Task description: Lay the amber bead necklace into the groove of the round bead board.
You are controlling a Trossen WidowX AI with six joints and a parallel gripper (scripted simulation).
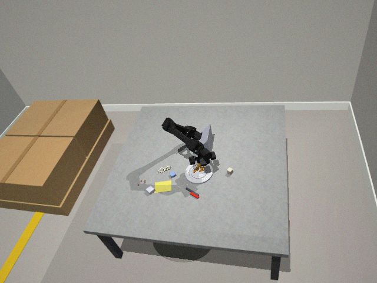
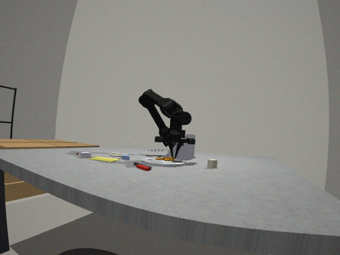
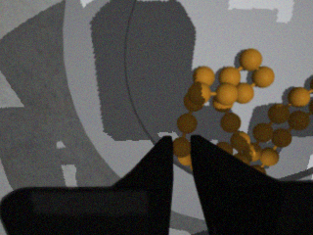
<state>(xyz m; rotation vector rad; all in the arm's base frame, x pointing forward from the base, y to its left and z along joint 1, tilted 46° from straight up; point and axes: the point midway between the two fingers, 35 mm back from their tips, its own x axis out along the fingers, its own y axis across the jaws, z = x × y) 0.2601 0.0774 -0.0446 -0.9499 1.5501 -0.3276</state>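
Now: the round bead board 5 cm ahead of my gripper tip, 3 cm to the right of it and 1 cm below it. Also, from my gripper tip: blue cube (22 cm to the right, 9 cm ahead, 1 cm below); then cream cube (19 cm to the left, 3 cm ahead); then red-handled tool (23 cm ahead, 3 cm to the right, 2 cm below).
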